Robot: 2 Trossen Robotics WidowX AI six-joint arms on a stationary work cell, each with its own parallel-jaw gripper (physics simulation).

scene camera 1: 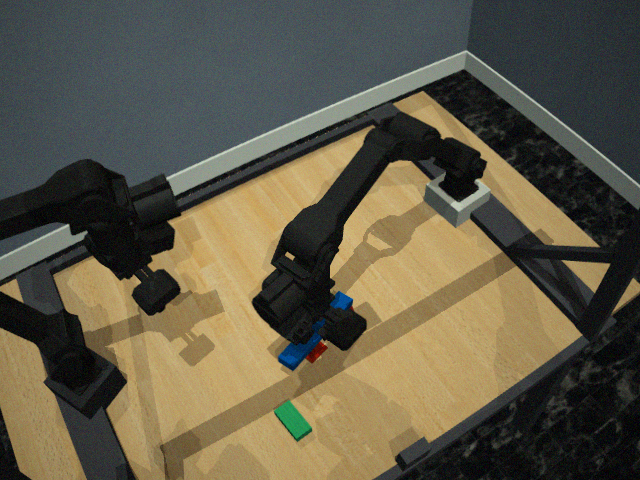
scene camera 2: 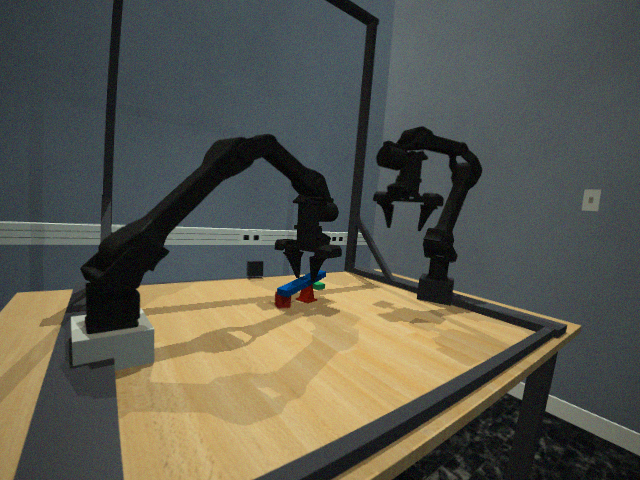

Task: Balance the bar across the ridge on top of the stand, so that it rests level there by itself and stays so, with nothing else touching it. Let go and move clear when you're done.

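Frame: origin at the left arm's base, x back, y right, z up, level; millimetres.
Seen in the pictures: left gripper, fingertip midpoint: [scene camera 2: 403, 229]; right gripper, fingertip midpoint: [scene camera 2: 305, 279]; left arm's base at its link origin: [scene camera 1: 79, 374] [scene camera 2: 437, 278]; right arm's base at its link origin: [scene camera 1: 458, 187] [scene camera 2: 111, 322].
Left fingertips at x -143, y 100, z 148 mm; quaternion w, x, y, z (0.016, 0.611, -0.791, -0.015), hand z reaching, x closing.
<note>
Offsets run from my left fingertips to a thing's middle. Level surfaces: height alone.
The blue bar {dy +220, dx -155, dz -162 mm} [scene camera 1: 295, 355] [scene camera 2: 293, 286] lies above the red stand [scene camera 1: 316, 352] [scene camera 2: 307, 296], whose wide foot shows in scene camera 2. A red block {dy +239, dx -224, dz -198 mm} [scene camera 2: 282, 301] is directly under the bar's near end in that view; whether they touch is unclear. Whether the bar is level is hard to tell. My right gripper [scene camera 2: 305, 279] is partly open, pointing down, with its fingertips around the bar's middle and nothing gripped; its wrist hides part of the bar and stand in scene camera 1. My left gripper [scene camera 1: 153, 298] [scene camera 2: 405, 227] is wide open and empty, high above the table, well away from the bar.
A green block {dy +261, dx +3, dz -206 mm} [scene camera 1: 293, 420] [scene camera 2: 319, 285] lies flat on the wooden table {dz -215 mm} [scene camera 1: 232, 289] [scene camera 2: 248, 372], apart from the stand. Dark frame rails [scene camera 1: 509, 229] [scene camera 2: 429, 421] run along the table's edges. Dark frame posts [scene camera 2: 364, 118] rise beyond the arms.
</note>
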